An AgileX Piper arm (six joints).
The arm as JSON. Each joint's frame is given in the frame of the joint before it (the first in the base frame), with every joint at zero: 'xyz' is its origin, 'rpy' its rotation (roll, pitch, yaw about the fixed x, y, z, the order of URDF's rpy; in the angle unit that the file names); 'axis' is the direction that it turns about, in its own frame. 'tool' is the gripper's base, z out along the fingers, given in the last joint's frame.
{
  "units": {
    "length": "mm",
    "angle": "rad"
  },
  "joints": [
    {
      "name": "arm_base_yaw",
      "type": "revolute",
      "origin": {
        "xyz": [
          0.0,
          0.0,
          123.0
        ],
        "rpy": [
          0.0,
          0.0,
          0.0
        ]
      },
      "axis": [
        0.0,
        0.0,
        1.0
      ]
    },
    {
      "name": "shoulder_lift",
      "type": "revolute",
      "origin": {
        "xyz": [
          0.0,
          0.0,
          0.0
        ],
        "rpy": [
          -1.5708,
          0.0,
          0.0
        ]
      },
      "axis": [
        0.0,
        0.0,
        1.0
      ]
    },
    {
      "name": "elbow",
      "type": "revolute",
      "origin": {
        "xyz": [
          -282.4,
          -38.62,
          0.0
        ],
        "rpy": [
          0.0,
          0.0,
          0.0
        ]
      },
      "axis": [
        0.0,
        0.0,
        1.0
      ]
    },
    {
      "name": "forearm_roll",
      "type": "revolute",
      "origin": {
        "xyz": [
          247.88,
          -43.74,
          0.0
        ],
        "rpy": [
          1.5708,
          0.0,
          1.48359
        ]
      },
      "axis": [
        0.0,
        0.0,
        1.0
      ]
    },
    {
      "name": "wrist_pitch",
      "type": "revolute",
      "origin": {
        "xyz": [
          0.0,
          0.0,
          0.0
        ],
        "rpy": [
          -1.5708,
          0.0,
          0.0
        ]
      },
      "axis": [
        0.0,
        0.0,
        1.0
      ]
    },
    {
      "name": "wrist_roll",
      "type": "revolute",
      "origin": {
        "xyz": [
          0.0,
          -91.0,
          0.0
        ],
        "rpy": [
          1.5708,
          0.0,
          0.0
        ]
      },
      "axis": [
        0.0,
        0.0,
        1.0
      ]
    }
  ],
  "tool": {
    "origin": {
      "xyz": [
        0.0,
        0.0,
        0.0
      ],
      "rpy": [
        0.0,
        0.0,
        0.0
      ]
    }
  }
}
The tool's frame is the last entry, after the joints.
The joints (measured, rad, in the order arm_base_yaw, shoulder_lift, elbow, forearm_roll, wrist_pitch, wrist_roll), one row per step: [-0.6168, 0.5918, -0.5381, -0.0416, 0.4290, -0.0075]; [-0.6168, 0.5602, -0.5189, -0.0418, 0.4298, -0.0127]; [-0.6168, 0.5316, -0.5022, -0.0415, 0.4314, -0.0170]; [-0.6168, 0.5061, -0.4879, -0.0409, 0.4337, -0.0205]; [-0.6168, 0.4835, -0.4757, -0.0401, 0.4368, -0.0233]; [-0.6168, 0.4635, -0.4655, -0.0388, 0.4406, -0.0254]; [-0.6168, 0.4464, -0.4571, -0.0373, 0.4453, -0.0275]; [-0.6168, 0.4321, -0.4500, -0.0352, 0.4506, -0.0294]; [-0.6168, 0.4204, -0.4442, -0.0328, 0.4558, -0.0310]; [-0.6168, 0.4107, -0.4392, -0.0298, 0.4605, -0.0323]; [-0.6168, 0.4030, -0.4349, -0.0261, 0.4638, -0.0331]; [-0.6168, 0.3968, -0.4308, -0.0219, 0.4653, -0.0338]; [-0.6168, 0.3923, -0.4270, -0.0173, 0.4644, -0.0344]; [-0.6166, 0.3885, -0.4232, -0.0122, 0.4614, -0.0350]
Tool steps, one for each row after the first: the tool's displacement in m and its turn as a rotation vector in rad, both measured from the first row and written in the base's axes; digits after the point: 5 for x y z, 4 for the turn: [-0.00480, 0.00339, -0.00275, -0.0107, -0.0065, 0.0019]; [-0.00905, 0.00641, -0.00524, -0.0197, -0.0127, 0.0035]; [-0.01275, 0.00906, -0.00746, -0.0270, -0.0184, 0.0047]; [-0.01599, 0.01138, -0.00946, -0.0326, -0.0232, 0.0056]; [-0.01882, 0.01343, -0.01119, -0.0366, -0.0277, 0.0062]; [-0.02123, 0.01519, -0.01275, -0.0393, -0.0307, 0.0069]; [-0.02323, 0.01669, -0.01423, -0.0401, -0.0324, 0.0075]; [-0.02485, 0.01794, -0.01553, -0.0398, -0.0335, 0.0081]; [-0.02616, 0.01901, -0.01673, -0.0383, -0.0345, 0.0087]; [-0.02715, 0.01988, -0.01777, -0.0360, -0.0363, 0.0093]; [-0.02786, 0.02059, -0.01873, -0.0334, -0.0389, 0.0099]; [-0.02827, 0.02111, -0.01953, -0.0311, -0.0425, 0.0105]; [-0.02850, 0.02156, -0.02021, -0.0292, -0.0476, 0.0115]
